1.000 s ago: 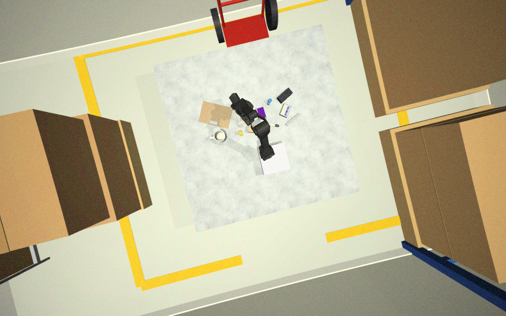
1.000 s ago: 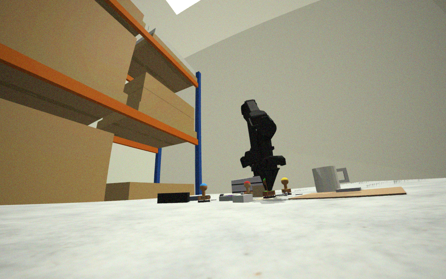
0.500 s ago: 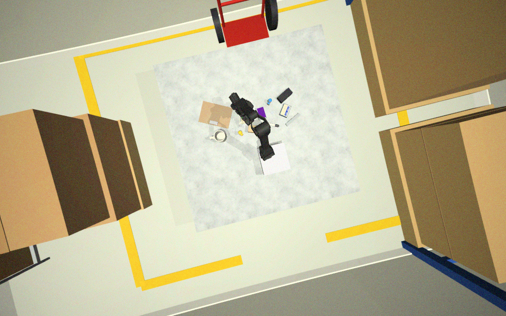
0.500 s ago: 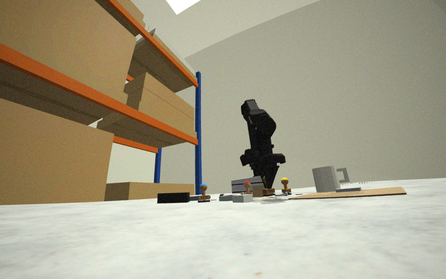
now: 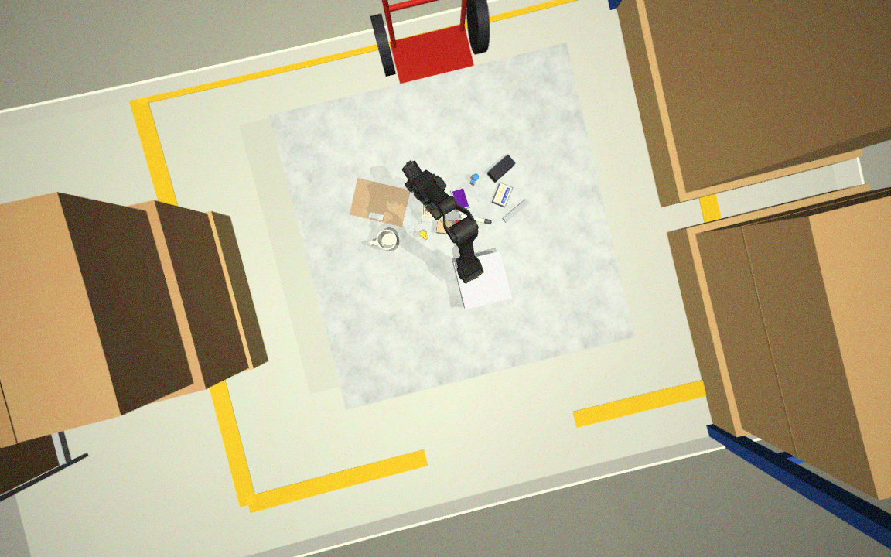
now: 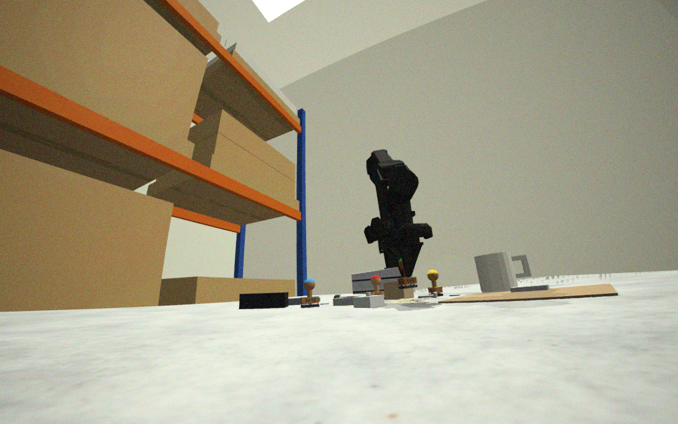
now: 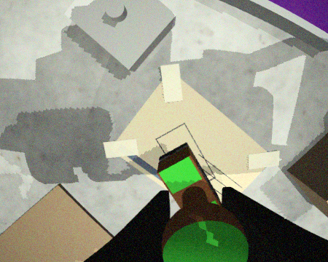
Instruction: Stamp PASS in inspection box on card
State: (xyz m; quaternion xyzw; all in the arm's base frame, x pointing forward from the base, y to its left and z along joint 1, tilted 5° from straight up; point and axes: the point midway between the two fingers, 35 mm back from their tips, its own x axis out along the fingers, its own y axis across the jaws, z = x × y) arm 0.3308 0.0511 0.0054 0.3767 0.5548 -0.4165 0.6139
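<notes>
Now: the cream card 5 cm below my gripper tip. Round my gripper tip: tan box 12 cm behind, 3 cm to the right, 3 cm below; then yellow-knobbed stamp 11 cm behind, 7 cm to the left, 3 cm below; then green-knobbed stamp right at my gripper tip.
</notes>
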